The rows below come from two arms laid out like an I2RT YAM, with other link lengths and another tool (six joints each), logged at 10 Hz.
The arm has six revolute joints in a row. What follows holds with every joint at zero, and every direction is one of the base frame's. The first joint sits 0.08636 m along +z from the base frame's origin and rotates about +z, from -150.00 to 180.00 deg. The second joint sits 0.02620 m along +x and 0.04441 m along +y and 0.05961 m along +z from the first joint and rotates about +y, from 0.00 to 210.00 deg. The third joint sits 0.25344 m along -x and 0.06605 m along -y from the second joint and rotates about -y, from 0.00 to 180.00 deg. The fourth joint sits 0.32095 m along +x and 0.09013 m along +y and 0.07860 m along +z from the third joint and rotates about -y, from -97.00 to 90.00 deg. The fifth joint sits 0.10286 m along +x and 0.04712 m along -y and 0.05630 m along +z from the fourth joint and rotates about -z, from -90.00 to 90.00 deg. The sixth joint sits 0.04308 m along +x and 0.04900 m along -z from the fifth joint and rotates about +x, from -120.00 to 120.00 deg. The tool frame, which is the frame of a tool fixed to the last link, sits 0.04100 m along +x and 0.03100 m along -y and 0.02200 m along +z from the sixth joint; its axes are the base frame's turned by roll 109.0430, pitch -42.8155 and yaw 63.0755 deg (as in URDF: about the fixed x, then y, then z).
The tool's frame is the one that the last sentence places.
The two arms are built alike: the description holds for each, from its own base.
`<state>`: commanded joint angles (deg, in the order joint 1, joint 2, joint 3, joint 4, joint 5, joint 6); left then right.
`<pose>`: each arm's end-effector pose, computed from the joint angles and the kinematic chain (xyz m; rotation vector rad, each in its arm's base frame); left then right.
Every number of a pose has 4 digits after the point. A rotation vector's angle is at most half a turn.
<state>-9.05 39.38 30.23 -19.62 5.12 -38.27 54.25 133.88 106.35 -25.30 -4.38 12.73</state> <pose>0.3397 -0.0509 0.2823 1.8380 1.0326 0.5030 0.3883 0.5271 0.1123 2.2737 2.0540 0.5755</pose>
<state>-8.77 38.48 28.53 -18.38 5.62 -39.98 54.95 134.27 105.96 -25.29 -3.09 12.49</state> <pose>0.3383 -0.0486 0.2764 1.8060 1.0458 0.4916 0.3823 0.5291 0.1057 2.2526 2.0484 0.5587</pose>
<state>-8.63 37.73 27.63 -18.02 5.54 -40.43 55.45 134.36 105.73 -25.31 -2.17 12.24</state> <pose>0.3368 -0.0471 0.2736 1.7961 1.0519 0.4937 0.3780 0.5307 0.1033 2.2357 2.0449 0.5528</pose>
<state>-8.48 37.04 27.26 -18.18 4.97 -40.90 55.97 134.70 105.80 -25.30 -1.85 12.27</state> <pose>0.3355 -0.0449 0.2735 1.7861 1.0654 0.5026 0.3736 0.5338 0.1003 2.2268 2.0499 0.5472</pose>
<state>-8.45 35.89 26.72 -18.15 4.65 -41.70 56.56 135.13 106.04 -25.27 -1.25 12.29</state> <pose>0.3331 -0.0433 0.2750 1.7674 1.0716 0.5102 0.3690 0.5375 0.0978 2.2156 2.0509 0.5449</pose>
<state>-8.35 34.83 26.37 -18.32 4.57 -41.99 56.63 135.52 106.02 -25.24 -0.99 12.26</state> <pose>0.3306 -0.0421 0.2771 1.7570 1.0712 0.5172 0.3685 0.5374 0.0936 2.2125 2.0484 0.5356</pose>
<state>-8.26 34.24 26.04 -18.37 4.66 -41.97 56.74 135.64 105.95 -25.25 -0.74 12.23</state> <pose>0.3292 -0.0415 0.2771 1.7546 1.0688 0.5196 0.3675 0.5375 0.0919 2.2089 2.0466 0.5312</pose>
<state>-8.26 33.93 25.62 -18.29 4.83 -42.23 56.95 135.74 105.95 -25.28 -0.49 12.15</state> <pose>0.3285 -0.0415 0.2753 1.7511 1.0698 0.5147 0.3657 0.5385 0.0909 2.2027 2.0474 0.5289</pose>
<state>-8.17 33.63 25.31 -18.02 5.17 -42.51 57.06 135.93 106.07 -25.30 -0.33 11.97</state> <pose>0.3279 -0.0412 0.2750 1.7439 1.0669 0.5116 0.3650 0.5393 0.0898 2.1963 2.0490 0.5277</pose>
